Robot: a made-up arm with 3 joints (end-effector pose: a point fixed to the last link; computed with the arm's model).
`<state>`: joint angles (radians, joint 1 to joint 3).
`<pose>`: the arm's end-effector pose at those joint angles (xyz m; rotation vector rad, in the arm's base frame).
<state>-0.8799 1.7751 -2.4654</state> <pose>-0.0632 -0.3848 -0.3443 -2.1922 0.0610 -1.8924</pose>
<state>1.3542 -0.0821 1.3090</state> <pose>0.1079 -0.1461 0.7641 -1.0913 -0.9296 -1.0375</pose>
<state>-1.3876 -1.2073 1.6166</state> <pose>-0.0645 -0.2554 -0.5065 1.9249 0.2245 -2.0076</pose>
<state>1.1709 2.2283 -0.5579</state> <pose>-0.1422 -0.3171 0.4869 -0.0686 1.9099 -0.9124</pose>
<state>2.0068 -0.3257 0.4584</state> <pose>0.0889 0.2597 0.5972 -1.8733 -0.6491 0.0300</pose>
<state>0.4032 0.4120 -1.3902</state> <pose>-0.0984 -0.4502 0.3022 -0.0482 0.6077 1.2675</pose>
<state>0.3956 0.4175 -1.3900</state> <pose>-0.0982 -0.4514 0.2987 -0.0381 0.6072 1.2679</pose>
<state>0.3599 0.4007 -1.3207</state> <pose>-0.0917 -0.4522 0.2777 -0.0398 0.5660 1.2157</pose>
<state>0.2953 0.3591 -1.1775</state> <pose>-0.0769 -0.4514 0.2397 -0.0474 0.4833 1.1027</pose>
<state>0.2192 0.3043 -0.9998</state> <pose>-0.0562 -0.4492 0.1976 -0.0474 0.3849 0.9545</pose>
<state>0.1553 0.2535 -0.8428</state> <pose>-0.0362 -0.4473 0.1650 -0.0385 0.3024 0.8168</pose>
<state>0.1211 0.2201 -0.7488</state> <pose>-0.0238 -0.4465 0.1488 -0.0326 0.2544 0.7315</pose>
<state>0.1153 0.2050 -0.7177</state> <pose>-0.0197 -0.4462 0.1465 -0.0364 0.2369 0.7025</pose>
